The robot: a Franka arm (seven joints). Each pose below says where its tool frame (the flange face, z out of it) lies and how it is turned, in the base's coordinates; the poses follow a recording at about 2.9 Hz.
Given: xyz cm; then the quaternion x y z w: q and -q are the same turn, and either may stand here.
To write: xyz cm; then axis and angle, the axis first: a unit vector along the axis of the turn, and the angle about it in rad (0 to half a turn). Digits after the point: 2 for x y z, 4 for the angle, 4 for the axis.
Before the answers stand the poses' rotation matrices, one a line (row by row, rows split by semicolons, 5 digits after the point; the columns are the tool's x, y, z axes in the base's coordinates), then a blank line. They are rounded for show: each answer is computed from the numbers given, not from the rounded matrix.
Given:
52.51 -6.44 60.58 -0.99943 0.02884 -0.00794 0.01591
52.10 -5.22 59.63 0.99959 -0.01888 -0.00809 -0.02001
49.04 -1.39 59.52 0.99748 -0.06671 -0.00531 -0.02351
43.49 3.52 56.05 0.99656 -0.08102 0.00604 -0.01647
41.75 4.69 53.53 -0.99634 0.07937 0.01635 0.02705
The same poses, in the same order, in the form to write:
0.99821 -0.05739 0.01679; -0.05790 -0.99783 0.03134; 0.01495 -0.03226 -0.99937
0.99916 -0.03807 -0.01542; -0.03742 -0.99849 0.04031; -0.01693 -0.03970 -0.99907
0.99104 -0.13333 -0.00746; -0.13283 -0.98999 0.04761; -0.01373 -0.04619 -0.99884
0.98680 -0.16128 0.01471; -0.16168 -0.98633 0.03185; 0.00937 -0.03381 -0.99938
0.98687 -0.15904 -0.02829; -0.15728 -0.98594 0.05650; -0.03687 -0.05131 -0.99800

52.51 -6.44 60.58 -0.9996 0.0288 -0.0079 3.1098
52.10 -5.22 59.63 -0.9998 0.0189 0.0081 3.1016
49.04 -1.39 59.52 -0.9978 0.0667 0.0053 3.0946
43.49 3.52 56.05 -0.9967 0.0810 -0.0060 3.1087
41.75 4.69 53.53 -0.9967 0.0794 0.0164 3.0875

